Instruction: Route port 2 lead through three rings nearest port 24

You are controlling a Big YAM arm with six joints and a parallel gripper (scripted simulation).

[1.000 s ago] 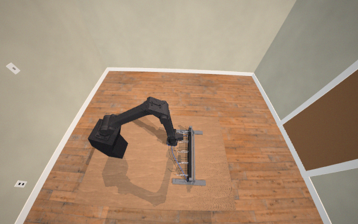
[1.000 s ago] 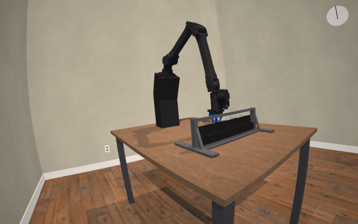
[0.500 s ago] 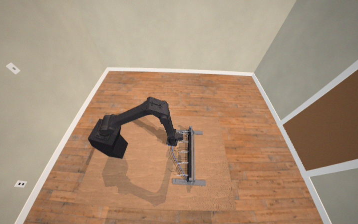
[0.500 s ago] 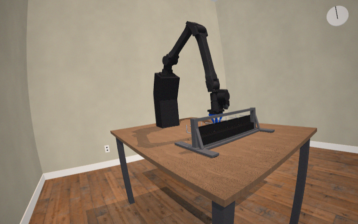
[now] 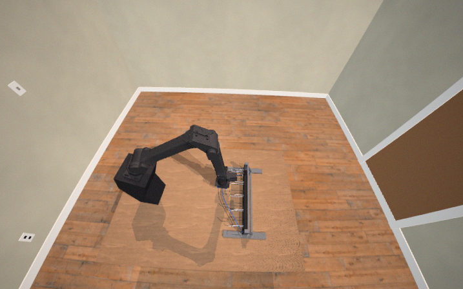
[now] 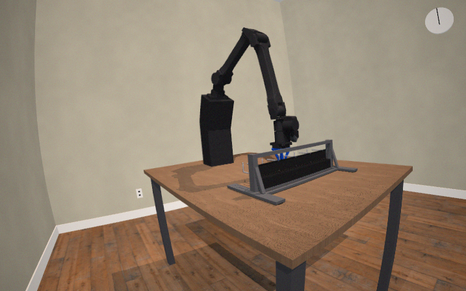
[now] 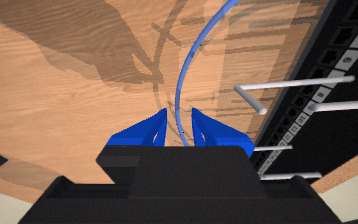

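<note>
Right now the grey rack is 180 mm ahead of my hand, 50 mm to the right of it and 10 mm above it.
</note>
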